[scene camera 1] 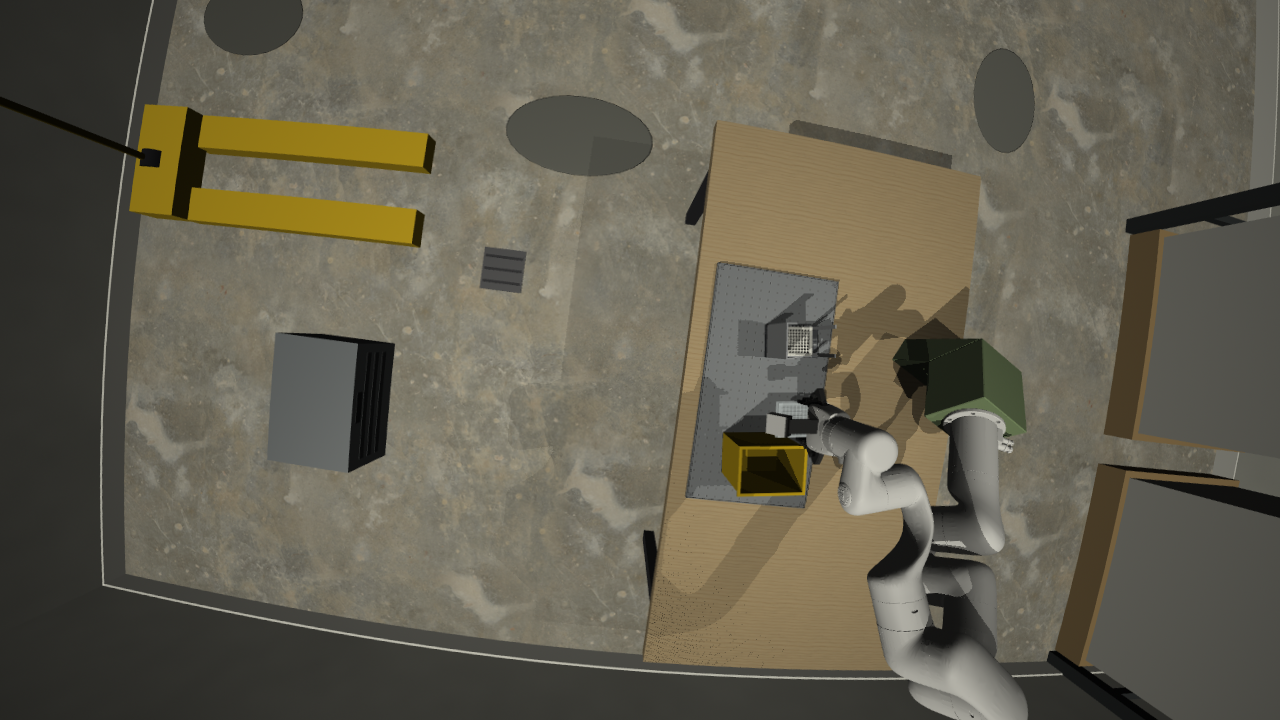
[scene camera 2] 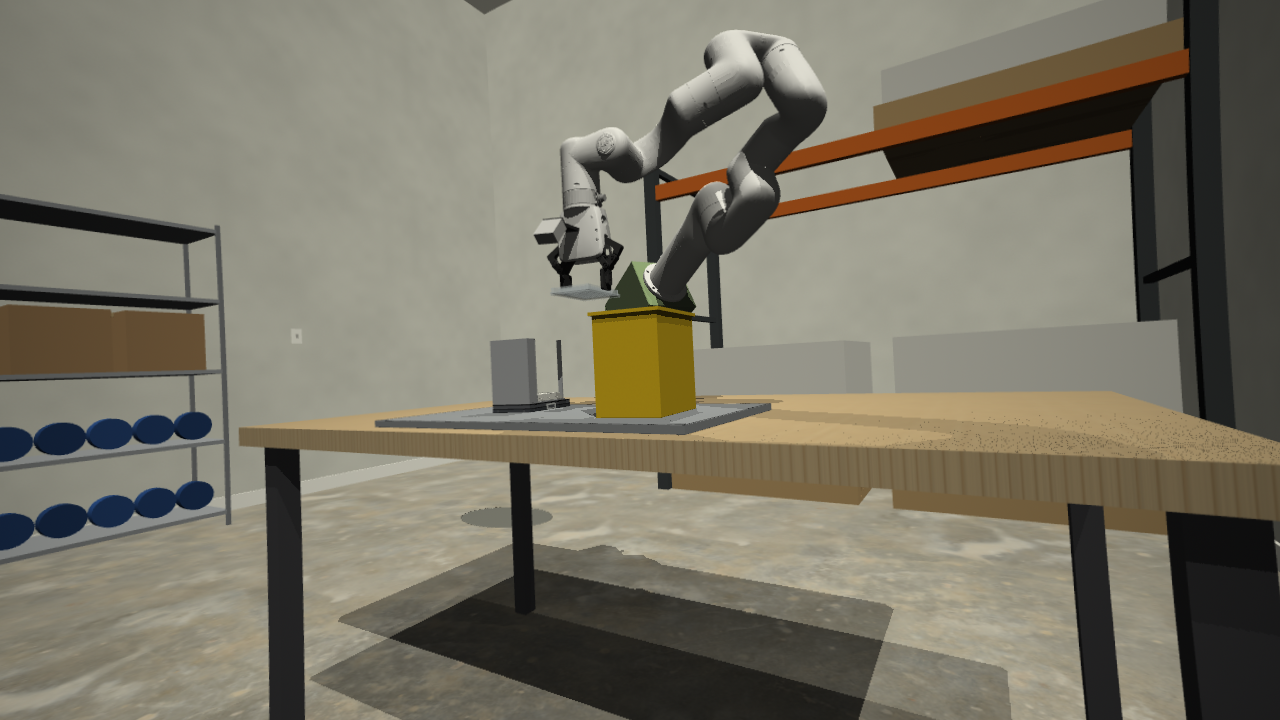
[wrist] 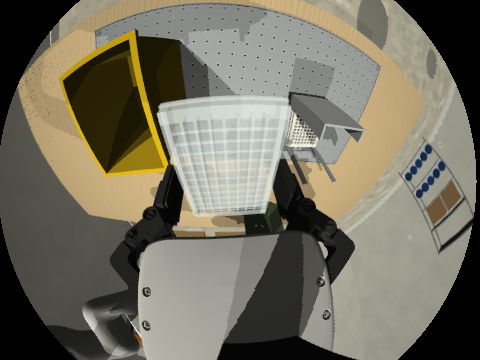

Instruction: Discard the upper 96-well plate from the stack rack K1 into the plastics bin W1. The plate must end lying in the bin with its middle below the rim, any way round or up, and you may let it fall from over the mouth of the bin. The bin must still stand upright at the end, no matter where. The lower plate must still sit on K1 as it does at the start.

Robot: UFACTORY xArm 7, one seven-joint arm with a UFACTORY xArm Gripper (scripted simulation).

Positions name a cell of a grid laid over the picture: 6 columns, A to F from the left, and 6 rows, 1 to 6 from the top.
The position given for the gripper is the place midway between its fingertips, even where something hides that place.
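The gripper (scene camera 2: C3) appears together with a yellow plastics bin W1 (scene camera 2: D3). Scene camera 1 offers another sight of the gripper (scene camera 1: D4), while the wrist view shows the gripper (wrist: C3) too.
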